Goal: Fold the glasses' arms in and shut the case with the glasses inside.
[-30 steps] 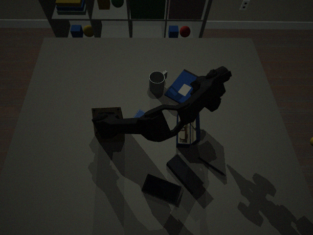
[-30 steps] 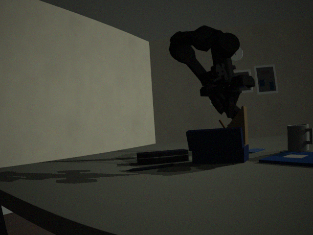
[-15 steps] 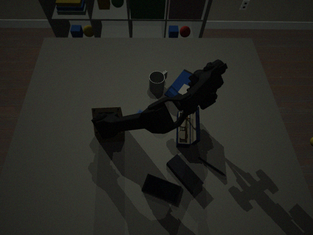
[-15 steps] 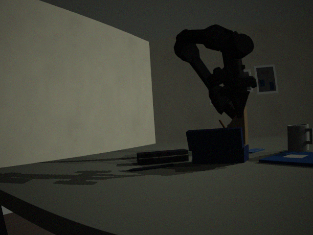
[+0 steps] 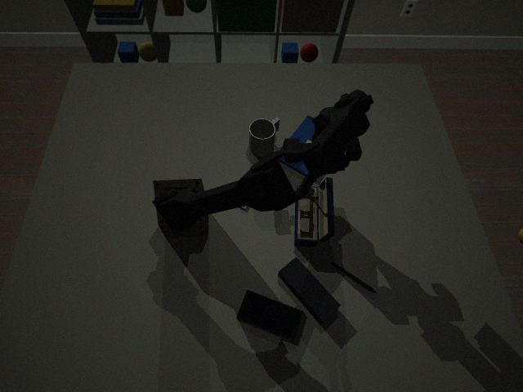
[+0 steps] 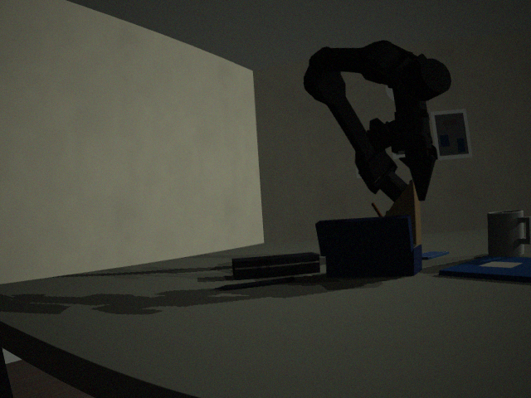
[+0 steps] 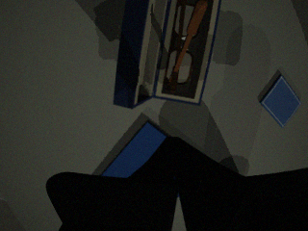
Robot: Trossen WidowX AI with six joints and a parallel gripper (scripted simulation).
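Now: hand 100 mm to the left of the glasses case lid, 90 mm above it and 20 mm short of it. From my hand the other things lie so: blue glasses case 110 mm below, 100 mm to the right; small blue card 210 mm behind, 150 mm below, 10 mm to the right; grey mug 170 mm to the left, 130 mm behind, 120 mm below.
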